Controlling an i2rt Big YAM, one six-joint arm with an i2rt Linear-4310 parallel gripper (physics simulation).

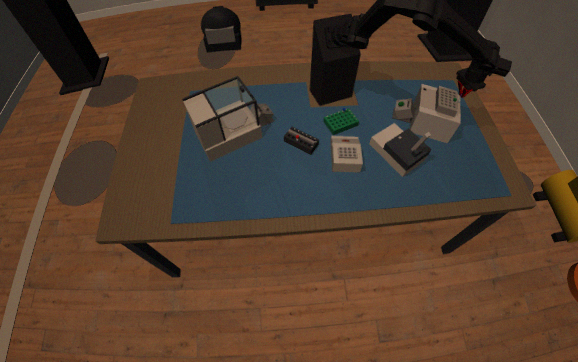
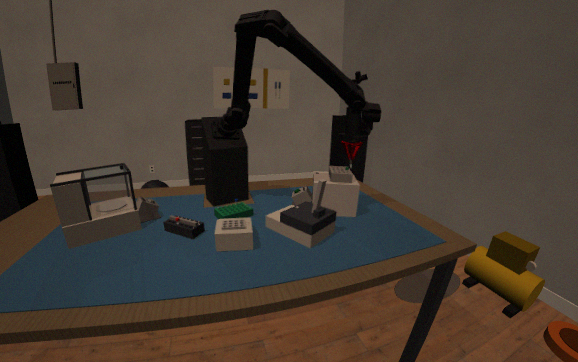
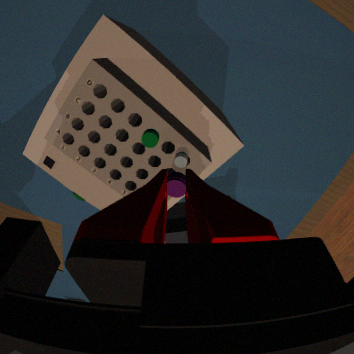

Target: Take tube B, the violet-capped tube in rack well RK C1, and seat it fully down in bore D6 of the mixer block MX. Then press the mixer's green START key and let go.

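Pixels of known places: gripper, fingertip midpoint: (image 1: 461,96) (image 2: 350,159) (image 3: 175,177); arm's base, link origin: (image 1: 338,36) (image 2: 225,131).
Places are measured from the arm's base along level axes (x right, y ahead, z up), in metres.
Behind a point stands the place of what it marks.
My gripper (image 1: 464,94) @[x -0.437, y 0.312, z -0.087 m] (image 2: 351,157) @[x -0.437, y 0.312, z -0.087 m] (image 3: 175,177) @[x -0.437, y 0.312, z -0.087 m] is shut on the violet-capped tube B (image 2: 350,164) @[x -0.433, y 0.317, z -0.106 m] (image 3: 176,188) @[x -0.436, y 0.312, z -0.077 m], high on the tube. The tube hangs down, and its pale lower end is at the mouth of bore D6, at the corner of the grey mixer block MX (image 1: 446,99) @[x -0.415, y 0.269, z -0.146 m] (image 2: 340,175) @[x -0.385, y 0.321, z -0.146 m] (image 3: 102,106) @[x -0.455, y 0.246, z -0.140 m]. I cannot tell whether the end has entered the bore. A green-capped tube (image 1: 455,99) @[x -0.440, y 0.291, z -0.127 m] (image 3: 150,138) @[x -0.442, y 0.290, z -0.126 m] sits in D4. The block is on the white mixer (image 1: 434,120) @[x -0.348, y 0.329, z -0.201 m] (image 2: 345,198) @[x -0.394, y 0.356, z -0.231 m] (image 3: 222,142) @[x -0.435, y 0.358, z -0.175 m]. A green key (image 1: 401,104) @[x -0.266, y 0.187, z -0.241 m] (image 2: 297,191) @[x -0.264, y 0.193, z -0.241 m] is on a small grey box beside it.
The green rack (image 1: 341,121) @[x 0.014, y 0.204, z -0.286 m] (image 2: 233,211) @[x 0.017, y 0.221, z -0.280 m] holds a blue-capped tube (image 1: 344,109) @[x -0.007, y 0.164, z -0.257 m]. A dark-topped device with a raised lever (image 1: 421,143) @[x -0.206, y 0.462, z -0.158 m] (image 2: 319,197) @[x -0.207, y 0.460, z -0.165 m] stands in front of the mixer. A white keypad box (image 1: 340,164) @[x 0.089, y 0.438, z -0.255 m] (image 2: 234,241) @[x 0.060, y 0.444, z -0.275 m], a black strip (image 1: 301,140) @[x 0.206, y 0.282, z -0.278 m] and a glass-sided balance (image 1: 235,142) @[x 0.469, y 0.253, z -0.263 m] stand farther left.
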